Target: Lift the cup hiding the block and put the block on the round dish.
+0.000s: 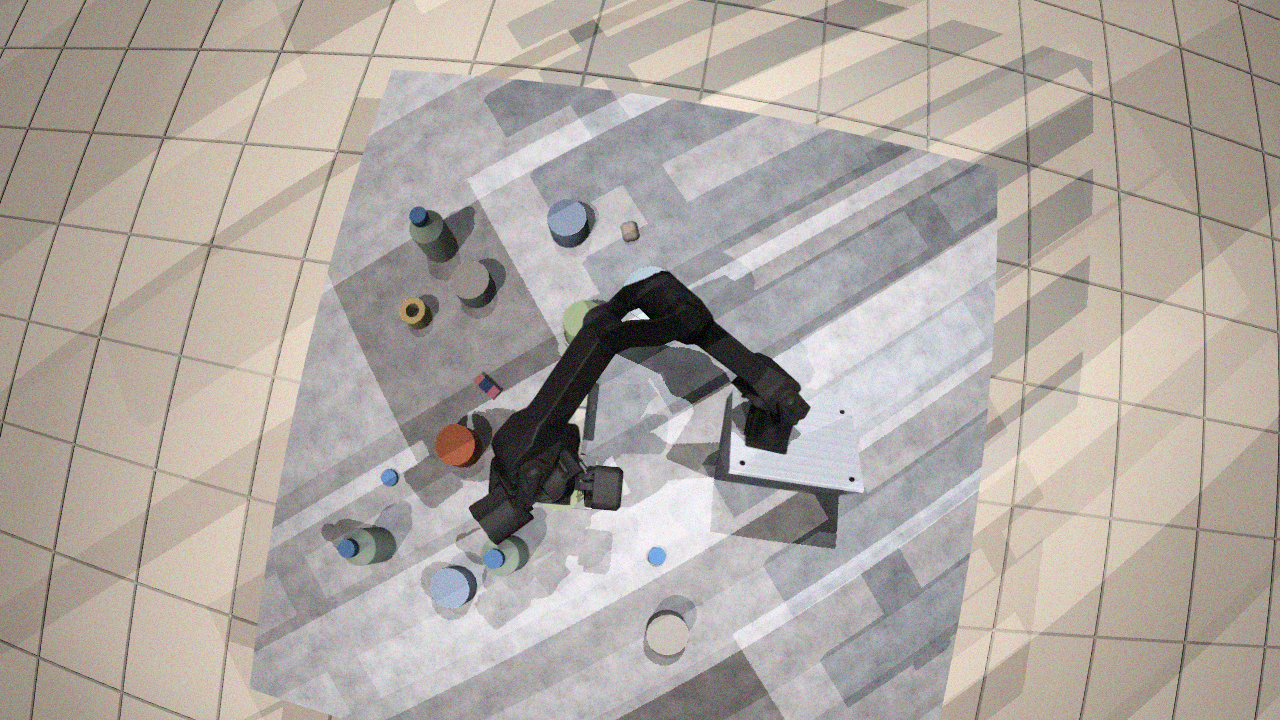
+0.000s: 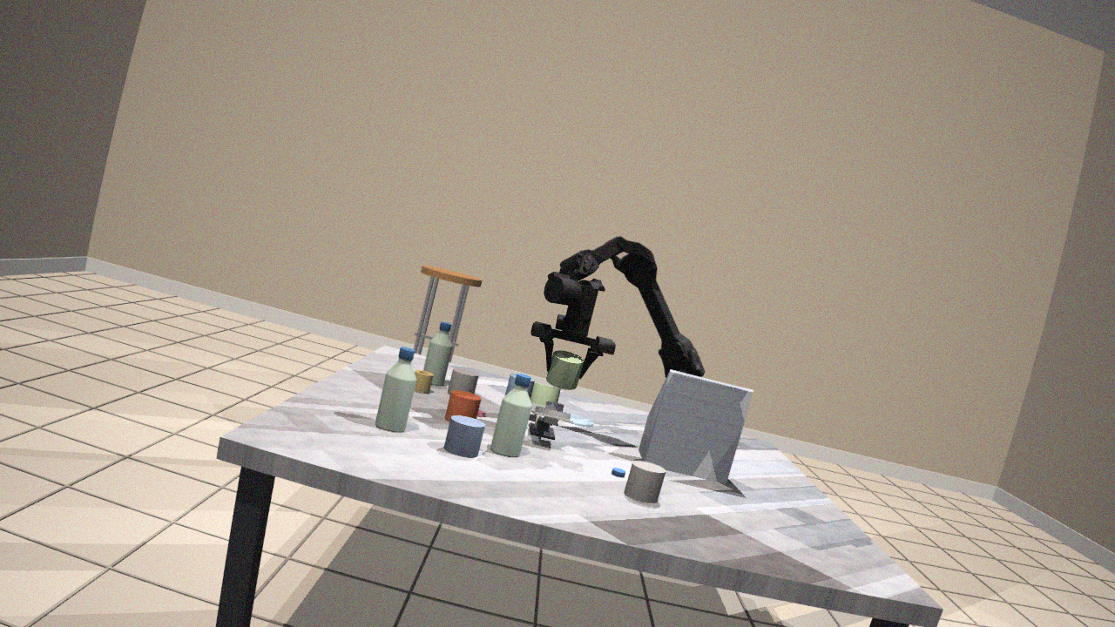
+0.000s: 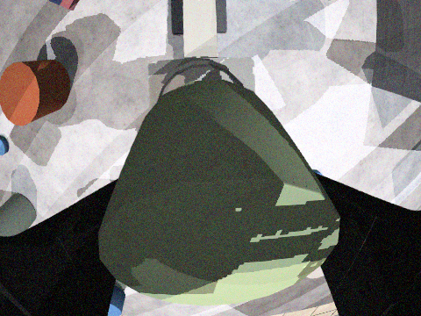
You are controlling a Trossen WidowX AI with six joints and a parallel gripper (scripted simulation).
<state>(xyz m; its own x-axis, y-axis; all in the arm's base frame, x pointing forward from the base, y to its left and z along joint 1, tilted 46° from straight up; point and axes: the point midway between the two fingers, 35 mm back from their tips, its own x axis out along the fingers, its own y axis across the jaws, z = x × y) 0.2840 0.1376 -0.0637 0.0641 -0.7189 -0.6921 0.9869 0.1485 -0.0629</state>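
My gripper tip is now 80 mm above the grey block and 10 mm to the left of it. Also, from my gripper tip: light blue round dish (370 mm to the right, 170 mm below, 50 mm behind); orange cylinder (210 mm ahead, 130 mm below, 40 mm to the right); pink-blue eraser (190 mm ahead, 160 mm below, 140 mm to the right).
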